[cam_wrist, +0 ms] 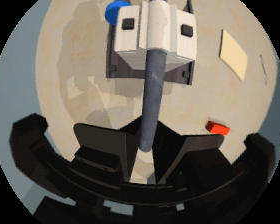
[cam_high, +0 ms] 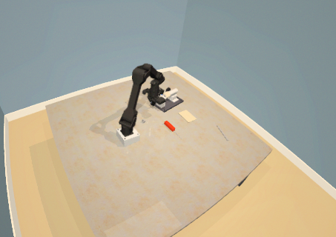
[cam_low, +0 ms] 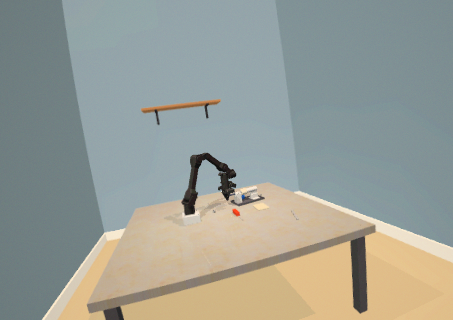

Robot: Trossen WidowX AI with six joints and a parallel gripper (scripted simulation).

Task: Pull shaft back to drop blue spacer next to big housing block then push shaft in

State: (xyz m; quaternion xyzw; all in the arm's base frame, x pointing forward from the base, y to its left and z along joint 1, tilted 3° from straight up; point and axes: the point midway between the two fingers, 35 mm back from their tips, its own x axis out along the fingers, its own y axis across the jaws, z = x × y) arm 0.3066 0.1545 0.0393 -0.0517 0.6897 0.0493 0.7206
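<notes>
My gripper tip is 8 cm short of the grey-blue shaft, 3 cm below it and 1 cm to the right of it. The rest, counted from my gripper tip: cream cylinder (13 cm ahead, 3 cm above, 2 cm to the left); tan card (19 cm to the right, 19 cm ahead, 4 cm below); blue spacer (15 cm ahead, 7 cm to the left, 2 cm below).
</notes>
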